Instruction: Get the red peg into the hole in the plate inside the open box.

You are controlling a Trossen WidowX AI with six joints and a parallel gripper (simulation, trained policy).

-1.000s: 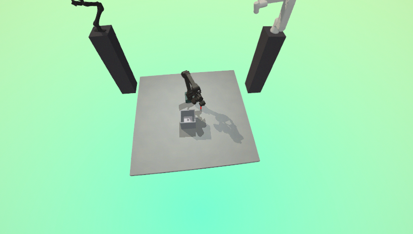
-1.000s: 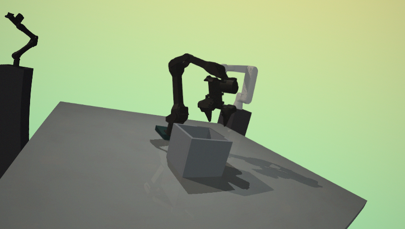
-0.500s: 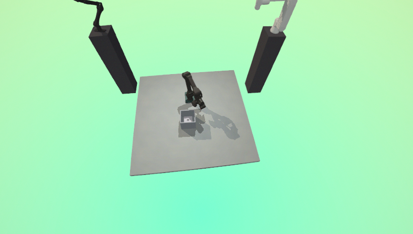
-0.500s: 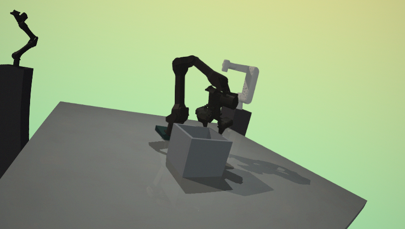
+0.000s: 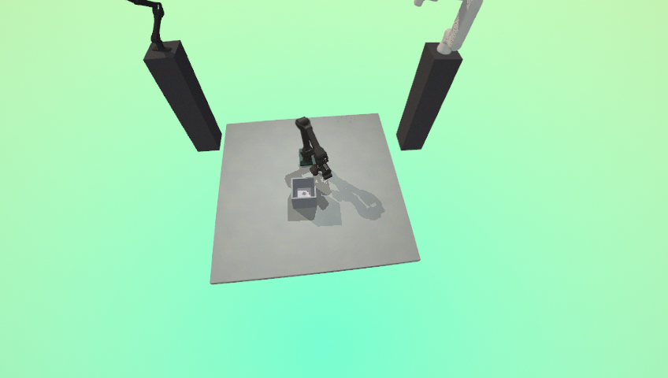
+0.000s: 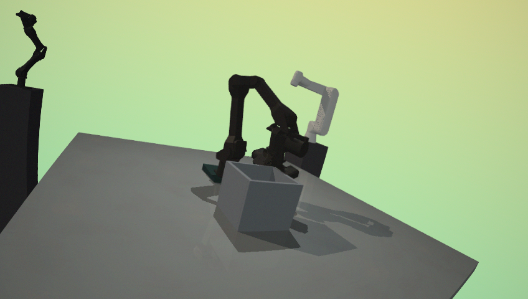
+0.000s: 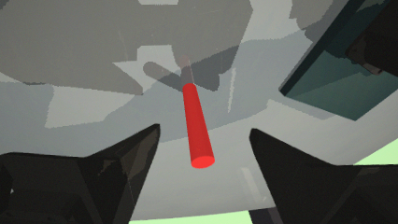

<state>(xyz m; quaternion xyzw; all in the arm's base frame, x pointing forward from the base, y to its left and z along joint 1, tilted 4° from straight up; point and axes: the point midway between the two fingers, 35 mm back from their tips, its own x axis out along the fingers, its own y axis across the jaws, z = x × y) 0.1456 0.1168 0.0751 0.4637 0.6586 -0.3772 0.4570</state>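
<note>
Right now my gripper tip is 10 mm to the left of the red peg, 10 mm short of it and 10 mm above it. Round my gripper tip: pale plate 180 mm ahead, 160 mm to the right.
</note>
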